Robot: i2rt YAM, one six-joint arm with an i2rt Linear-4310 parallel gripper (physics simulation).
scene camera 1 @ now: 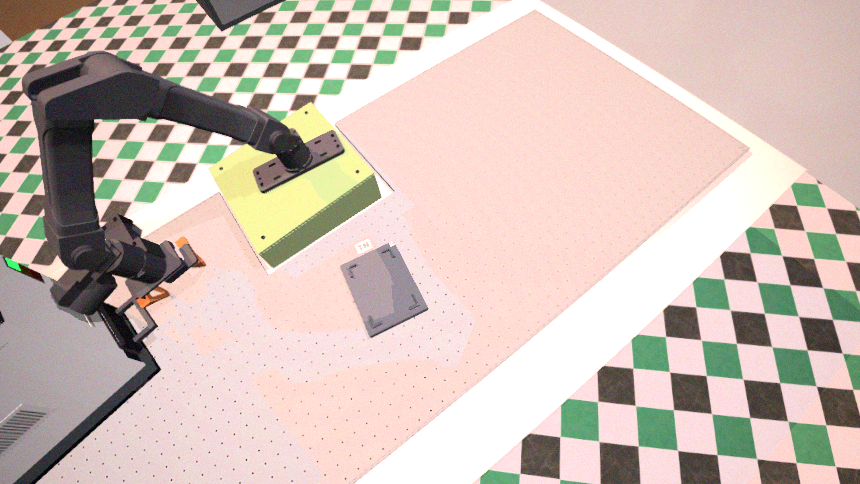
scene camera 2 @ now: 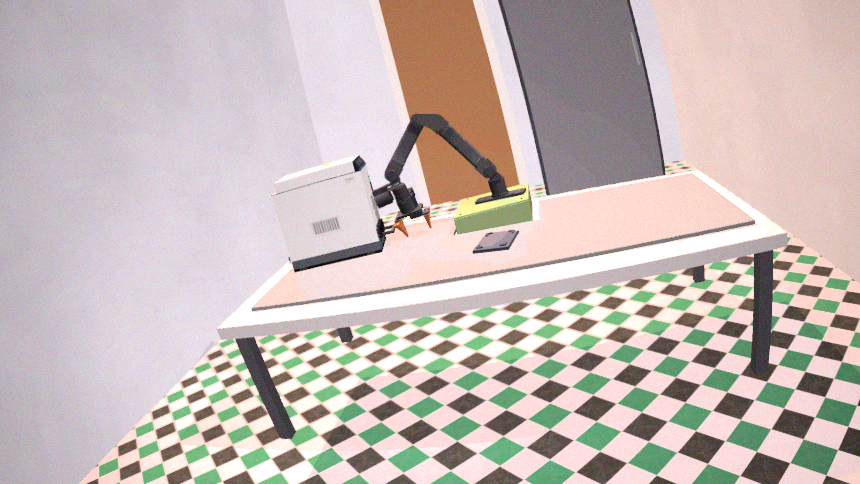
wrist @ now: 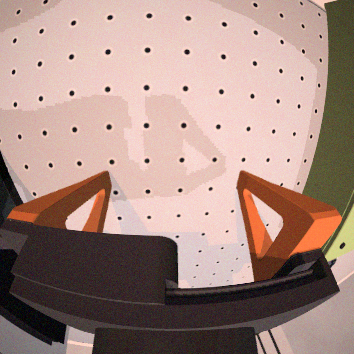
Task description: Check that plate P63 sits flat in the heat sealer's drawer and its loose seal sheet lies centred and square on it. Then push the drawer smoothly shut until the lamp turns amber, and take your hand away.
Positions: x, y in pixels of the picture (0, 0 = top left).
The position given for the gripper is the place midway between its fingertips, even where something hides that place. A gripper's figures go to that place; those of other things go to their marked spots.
Scene:
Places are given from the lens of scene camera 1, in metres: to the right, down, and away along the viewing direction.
gripper (scene camera 1: 186, 278): -0.51, 0.08, 0.83
dark drawer front (scene camera 1: 112, 315): -0.59, 0.14, 0.73

